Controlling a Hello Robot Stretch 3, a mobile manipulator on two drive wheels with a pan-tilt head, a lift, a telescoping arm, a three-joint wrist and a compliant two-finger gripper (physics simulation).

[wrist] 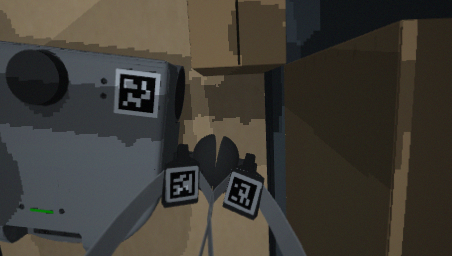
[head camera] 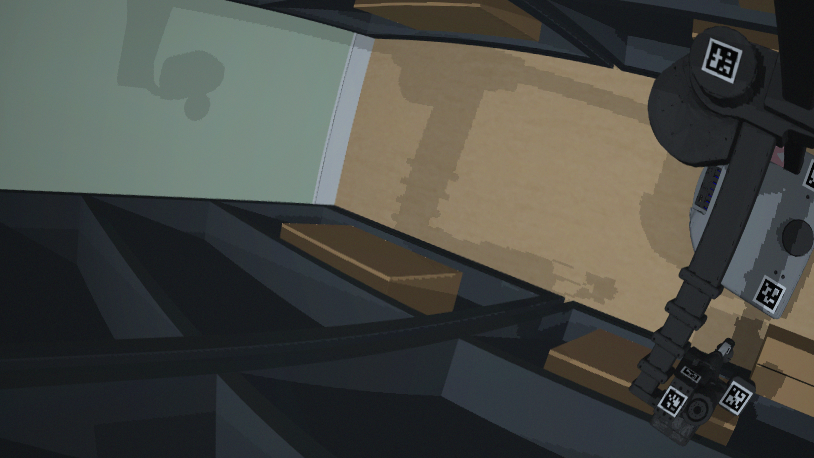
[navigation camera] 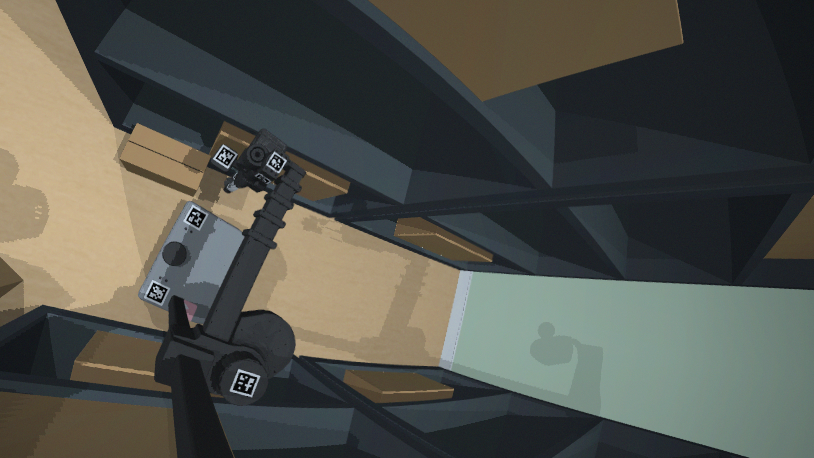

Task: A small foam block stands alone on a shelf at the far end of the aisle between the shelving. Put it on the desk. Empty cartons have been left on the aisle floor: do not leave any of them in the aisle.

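Where they show: gripper, between the fingertips: (wrist: 215,155) (navigation camera: 229,184); robot's base, origin of its link: (wrist: 100,83) (head camera: 794,237) (navigation camera: 175,252).
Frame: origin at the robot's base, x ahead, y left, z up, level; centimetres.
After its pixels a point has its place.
Observation:
A light brown carton (head camera: 788,375) {x 12.9, y -24.7, z 18.0 cm} (navigation camera: 165,159) {x 17.3, y -23.2, z 18.0 cm} (wrist: 240,35) {x 8.6, y -25.9, z 18.0 cm} with a dark seam lies on the aisle floor, along the foot of the shelving and close to my base's corner. My gripper (head camera: 726,346) {x -3.1, y -24.6, z 31.2 cm} (navigation camera: 229,185) {x -3.1, y -24.6, z 31.2 cm} (wrist: 215,155) {x -3.1, y -24.6, z 31.2 cm} hangs over the strip of floor between my base and the shelving. Its fingertips meet in the wrist view, so it is shut, with nothing seen between them. The carton is beyond the fingertips in that view, apart from them. The foam block and the desk cannot be made out in these views.
Dark shelving (head camera: 500,319) {x -49.2, y -42.3, z 35.9 cm} (navigation camera: 444,193) {x -45.7, y -43.5, z 69.0 cm} with brown boxes (head camera: 370,262) (navigation camera: 318,182) {x -26.8, y -40.3, z 32.4 cm} (wrist: 340,125) {x -0.1, y -35.5, z 27.6 cm} runs close beside my wrist. More shelving (navigation camera: 318,410) {x -45.6, y 21.0, z 53.4 cm} stands on the other side. The aisle floor (head camera: 512,170) {x -82.1, y -21.2, z 0.0 cm} (navigation camera: 341,273) {x -66.6, y -23.7, z 0.0 cm} ends at a white strip and a pale green surface (head camera: 256,142) {x -146.7, y -41.3, z 37.0 cm} (navigation camera: 654,330) {x -147.1, y -39.0, z 113.3 cm}. A brown angular object (navigation camera: 6,279) {x 38.8, y 28.5, z 8.5 cm} shows at the left edge.

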